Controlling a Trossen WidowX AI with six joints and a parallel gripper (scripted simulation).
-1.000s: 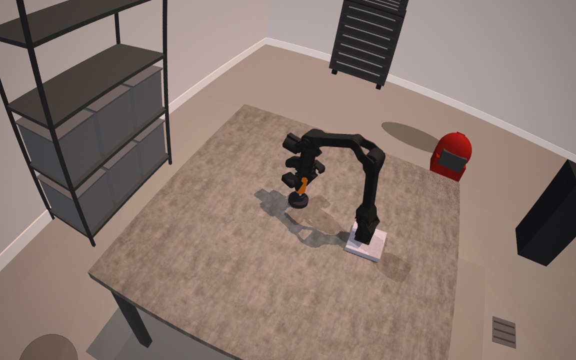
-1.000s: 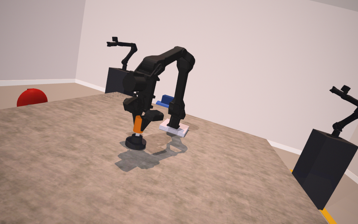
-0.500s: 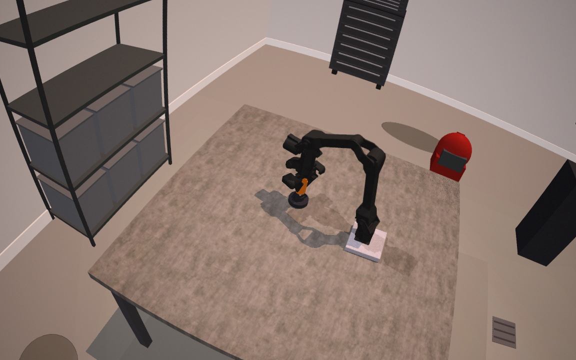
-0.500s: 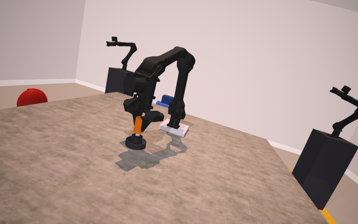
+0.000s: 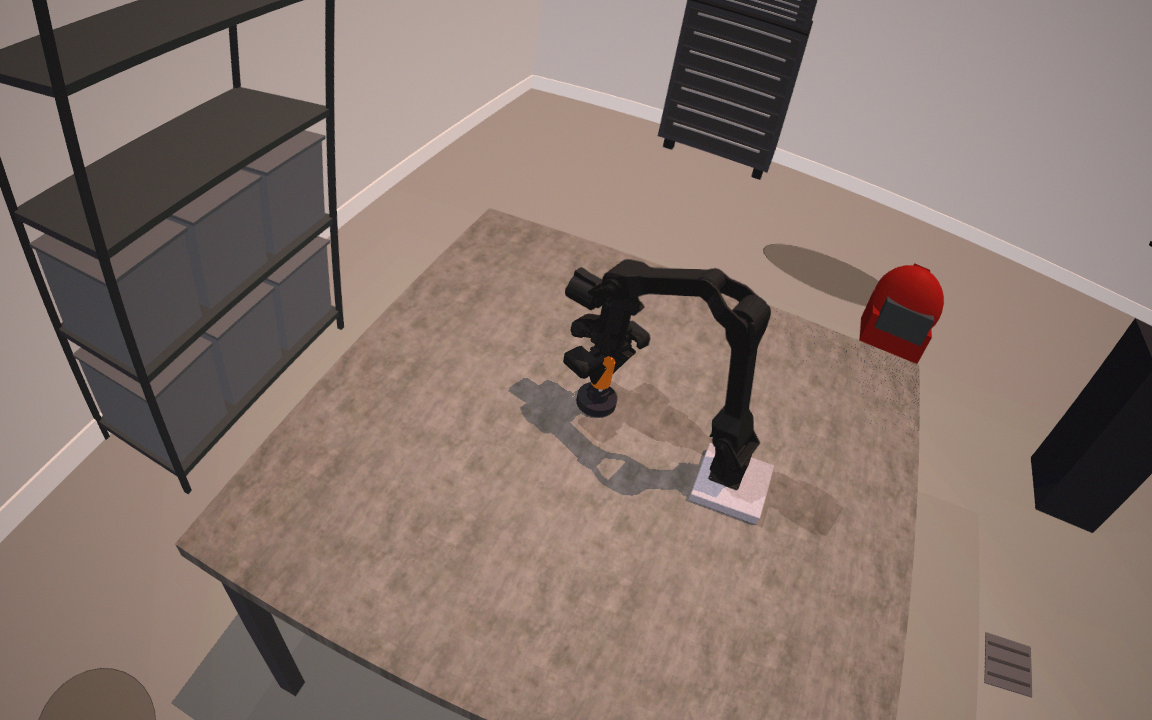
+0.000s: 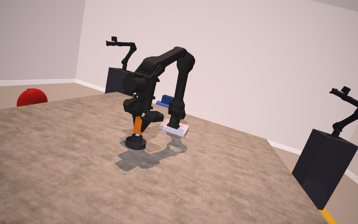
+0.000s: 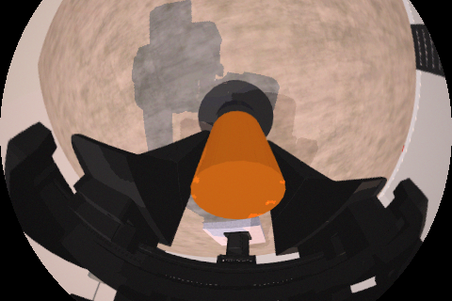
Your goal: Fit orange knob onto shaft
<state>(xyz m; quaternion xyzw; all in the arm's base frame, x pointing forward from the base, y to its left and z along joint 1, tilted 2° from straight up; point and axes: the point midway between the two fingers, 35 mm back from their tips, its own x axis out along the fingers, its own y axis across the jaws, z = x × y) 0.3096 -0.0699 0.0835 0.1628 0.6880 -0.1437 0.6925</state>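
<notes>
Right now my gripper tip is 40 mm above the round pedestal. Also, from my gripper tip: orange knob: 30 mm above.
</notes>
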